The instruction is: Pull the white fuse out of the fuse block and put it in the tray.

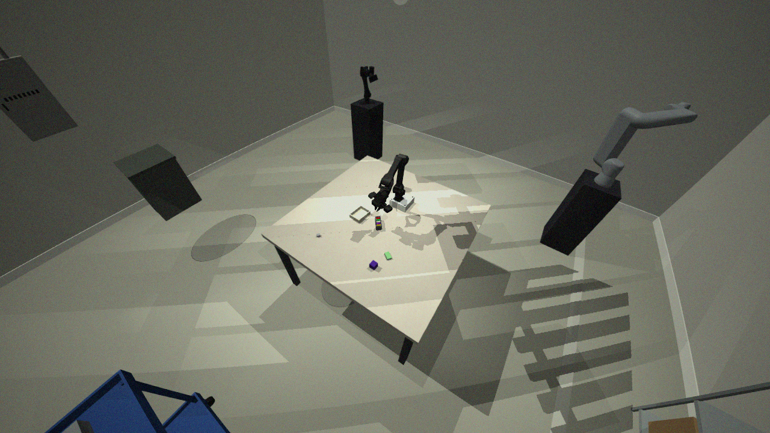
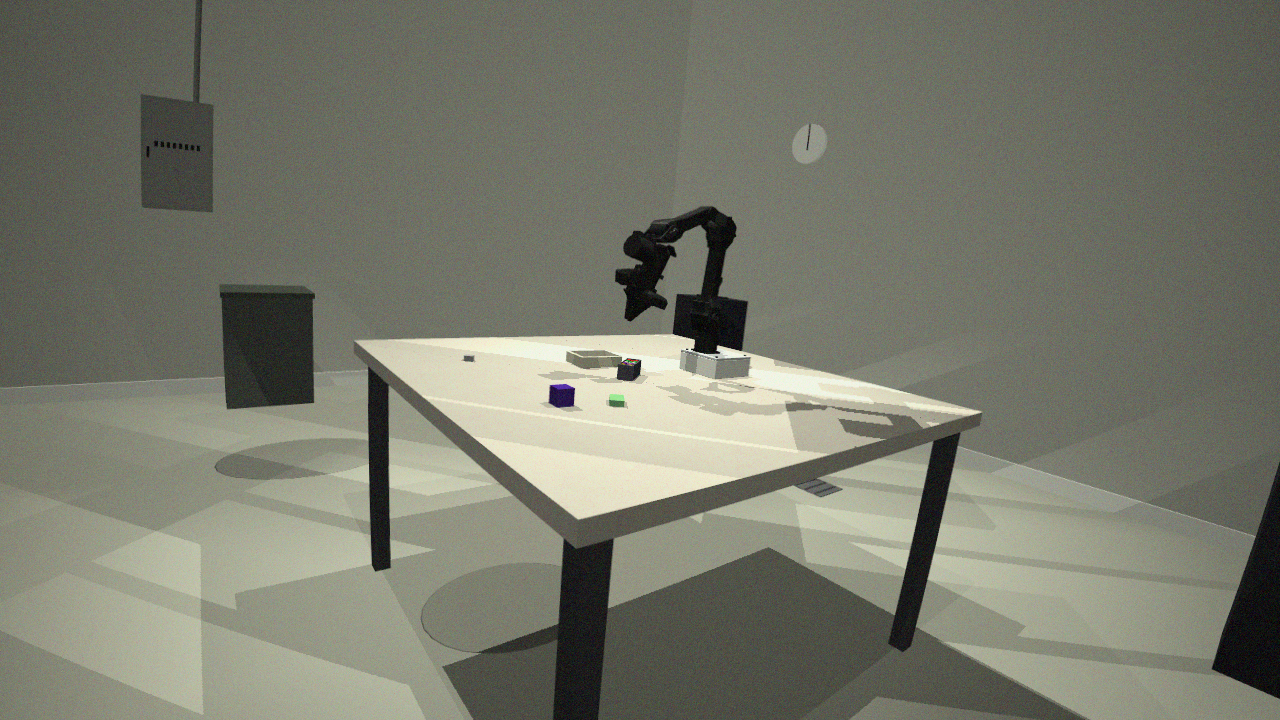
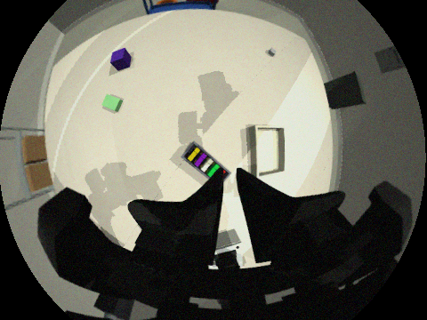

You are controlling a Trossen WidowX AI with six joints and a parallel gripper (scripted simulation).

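Right now my gripper tip is 130 mm above the white fuse, 10 mm to the right of it and 10 mm past it. From my gripper tip the other things lie so: shallow tray (160 mm to the right, 150 mm below, 10 mm behind); then grey piece (330 mm ahead, 270 mm to the right, 150 mm below).
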